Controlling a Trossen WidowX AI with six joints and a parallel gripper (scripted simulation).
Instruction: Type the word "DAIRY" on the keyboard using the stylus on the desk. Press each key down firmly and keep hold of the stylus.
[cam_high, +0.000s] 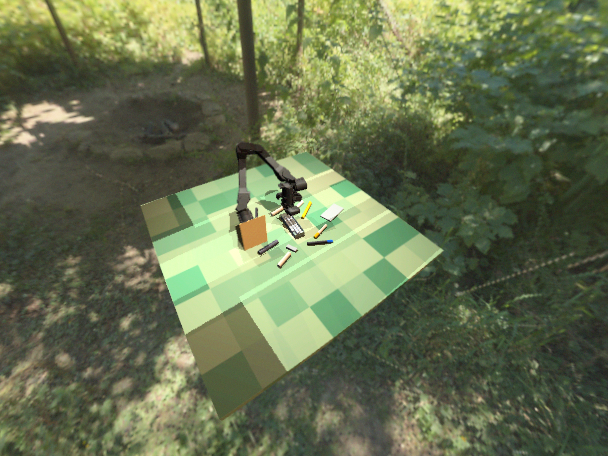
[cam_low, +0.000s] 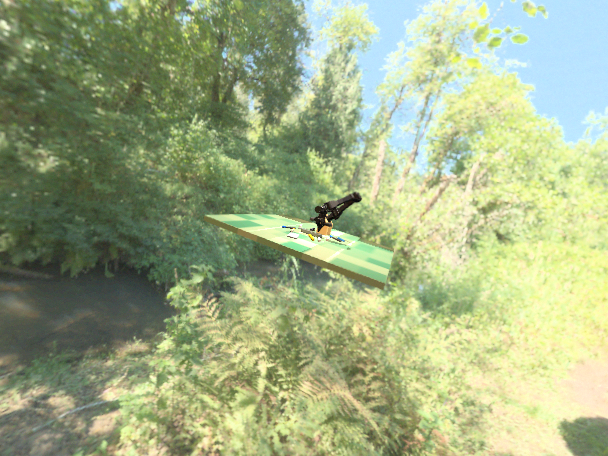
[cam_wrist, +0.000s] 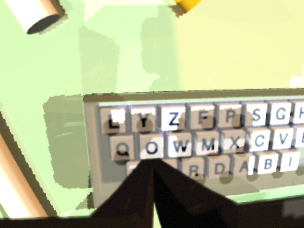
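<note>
Now: the blue stylus 22 cm behind my gripper tip, 11 cm to the left of it and 3 cm below it. Round my gripper tip: grey pad: 27 cm ahead, 7 cm to the right, 4 cm below; yellow pen: 14 cm ahead, 2 cm to the left, 3 cm below; dark cylinder: 19 cm behind, 15 cm to the right, 3 cm below.
</note>
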